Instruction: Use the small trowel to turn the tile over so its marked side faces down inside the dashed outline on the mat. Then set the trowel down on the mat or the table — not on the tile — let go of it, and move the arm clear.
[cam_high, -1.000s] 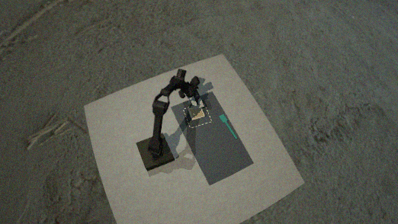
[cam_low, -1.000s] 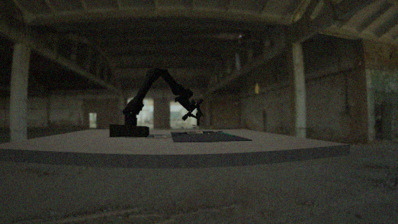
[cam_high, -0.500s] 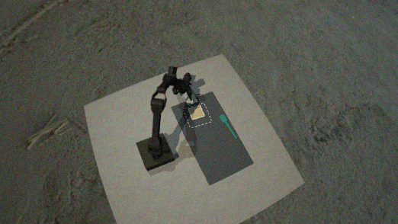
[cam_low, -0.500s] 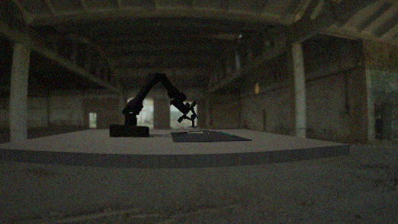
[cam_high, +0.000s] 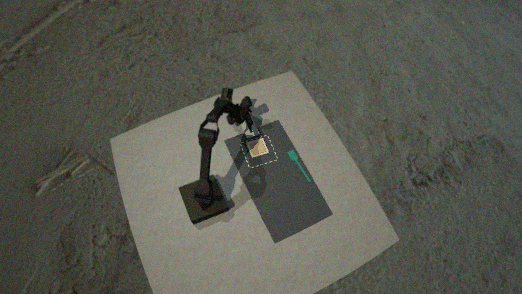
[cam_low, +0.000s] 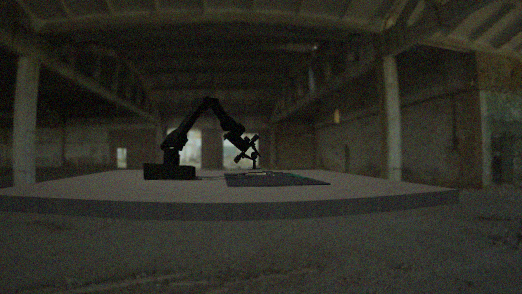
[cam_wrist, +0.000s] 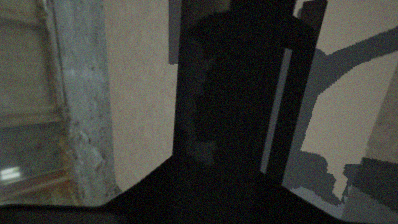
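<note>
Now: gripper tip 60 mm short of the small green trowel, 380 mm to the left of it and 70 mm above it. From my gripper tip the other things lie so: tile (70 mm behind, 180 mm to the right, 70 mm below); then dark grey mat (80 mm behind, 380 mm to the right, 90 mm below).
</note>
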